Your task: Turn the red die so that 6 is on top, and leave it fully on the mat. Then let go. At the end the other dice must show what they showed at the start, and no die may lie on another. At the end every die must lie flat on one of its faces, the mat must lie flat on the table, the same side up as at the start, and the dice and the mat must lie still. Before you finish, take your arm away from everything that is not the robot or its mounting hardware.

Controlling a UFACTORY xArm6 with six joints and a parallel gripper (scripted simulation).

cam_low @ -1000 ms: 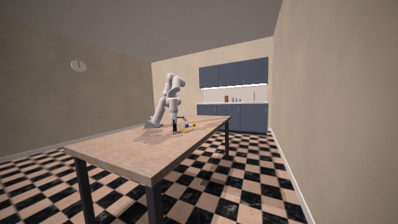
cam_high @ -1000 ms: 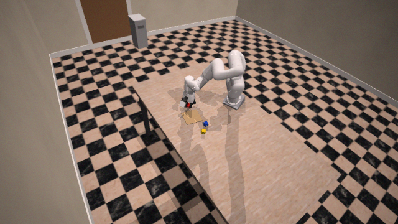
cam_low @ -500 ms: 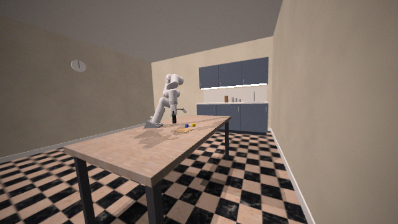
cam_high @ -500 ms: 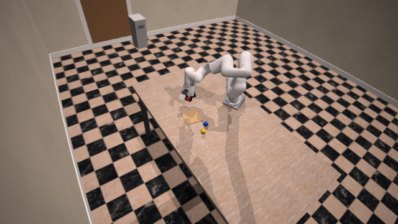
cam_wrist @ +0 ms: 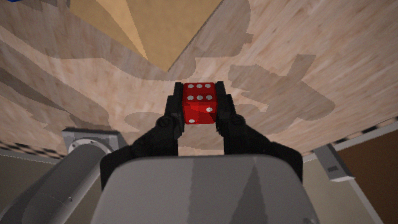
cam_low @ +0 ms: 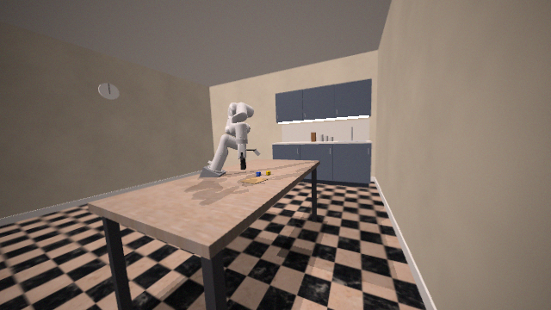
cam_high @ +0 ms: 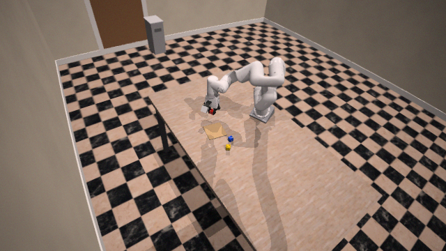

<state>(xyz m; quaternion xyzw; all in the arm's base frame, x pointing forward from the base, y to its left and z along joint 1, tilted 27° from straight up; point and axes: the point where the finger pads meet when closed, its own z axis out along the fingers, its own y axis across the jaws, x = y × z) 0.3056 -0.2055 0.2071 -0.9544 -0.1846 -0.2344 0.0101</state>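
Now: the tan mat 12 cm below my hand, 8 cm to the left of it and 3 cm ahead of it. Round my hand: yellow die 27 cm to the left, 10 cm below, 7 cm ahead; then red die 1 cm below; then blue die 22 cm to the left, 10 cm below, 1 cm ahead.
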